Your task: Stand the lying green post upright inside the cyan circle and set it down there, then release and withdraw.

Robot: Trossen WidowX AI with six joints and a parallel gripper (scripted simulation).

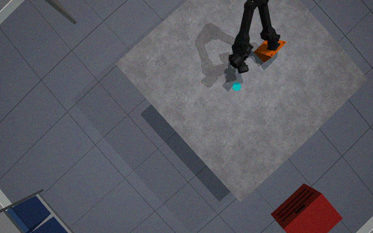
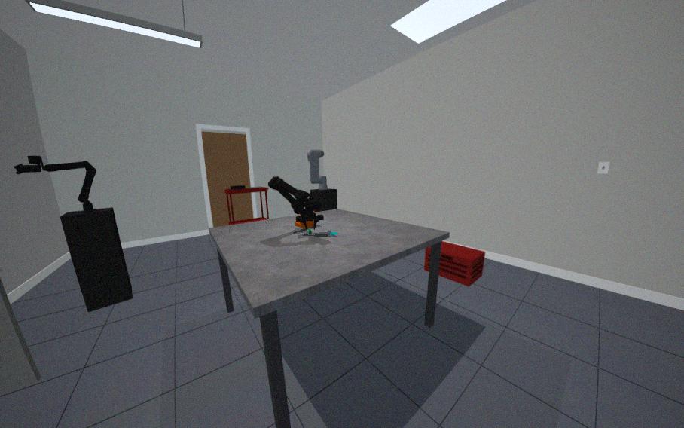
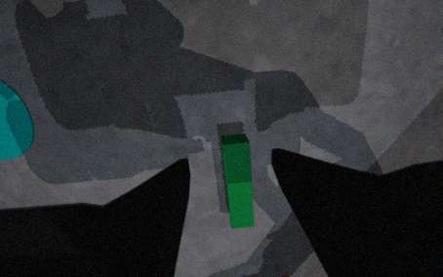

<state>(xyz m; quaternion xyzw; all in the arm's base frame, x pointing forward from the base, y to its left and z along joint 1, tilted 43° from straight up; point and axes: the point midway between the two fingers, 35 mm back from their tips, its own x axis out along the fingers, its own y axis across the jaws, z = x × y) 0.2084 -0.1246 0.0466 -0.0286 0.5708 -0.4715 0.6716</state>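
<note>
Now: the green post 20 mm below my gripper tip, 20 mm behind it and 10 mm to the left of it. The rest, counted from my gripper tip: cyan circle: 120 mm ahead, 100 mm to the left, 20 mm below.
</note>
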